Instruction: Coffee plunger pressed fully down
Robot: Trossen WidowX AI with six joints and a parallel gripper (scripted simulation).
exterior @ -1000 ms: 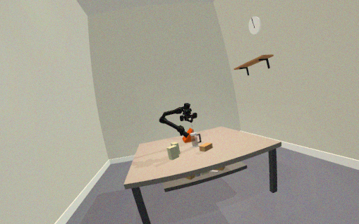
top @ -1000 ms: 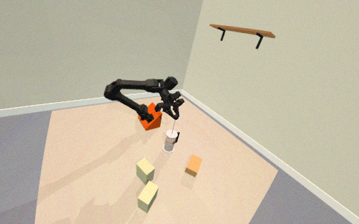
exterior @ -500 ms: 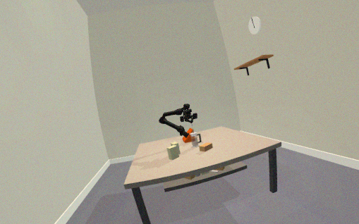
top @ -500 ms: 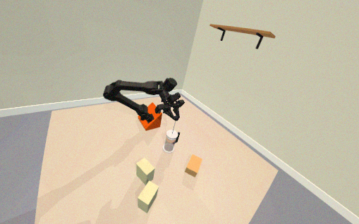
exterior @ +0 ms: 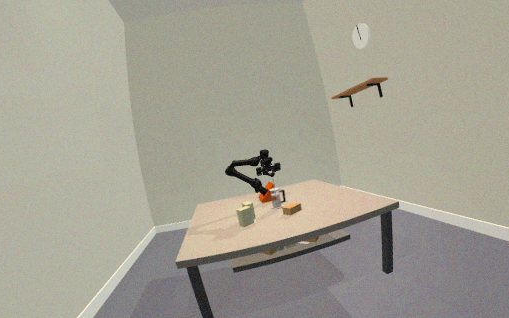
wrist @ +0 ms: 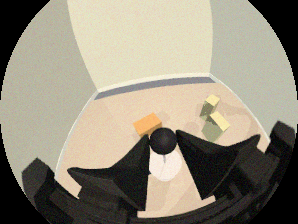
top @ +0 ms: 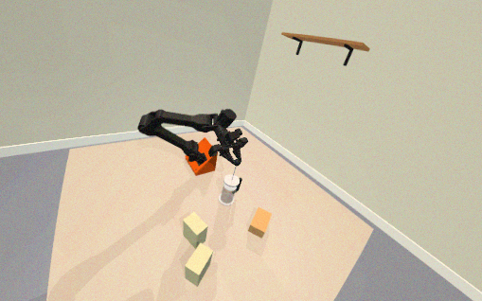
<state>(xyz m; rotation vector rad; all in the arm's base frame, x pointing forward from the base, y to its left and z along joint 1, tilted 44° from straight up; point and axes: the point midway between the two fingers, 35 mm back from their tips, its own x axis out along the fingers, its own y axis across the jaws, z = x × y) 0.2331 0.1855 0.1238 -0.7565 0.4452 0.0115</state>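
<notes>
Now: gripper tip 20 mm past the coffee press, 10 mm to the right of it and 130 mm above it.
</notes>
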